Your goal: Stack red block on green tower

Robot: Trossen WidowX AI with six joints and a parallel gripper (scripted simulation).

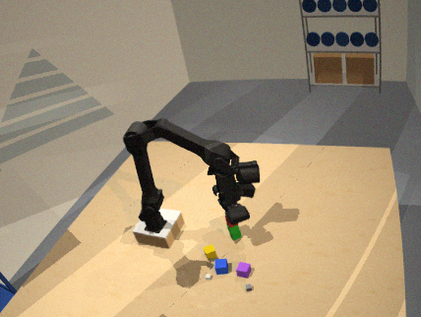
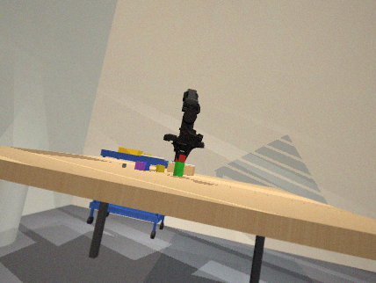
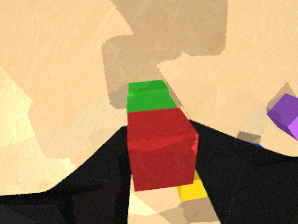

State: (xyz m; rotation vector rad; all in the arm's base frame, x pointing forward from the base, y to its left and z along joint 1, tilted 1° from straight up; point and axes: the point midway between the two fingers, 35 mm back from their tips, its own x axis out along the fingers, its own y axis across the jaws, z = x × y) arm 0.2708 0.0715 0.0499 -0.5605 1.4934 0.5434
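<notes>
The red block is 1 cm behind my gripper tip and 1 cm above it. Round my gripper tip: purple block (8 cm ahead, 15 cm to the right, 6 cm below); yellow block (5 cm behind, 11 cm to the right, 6 cm below); blue block (1 cm ahead, 16 cm to the right, 5 cm below).
</notes>
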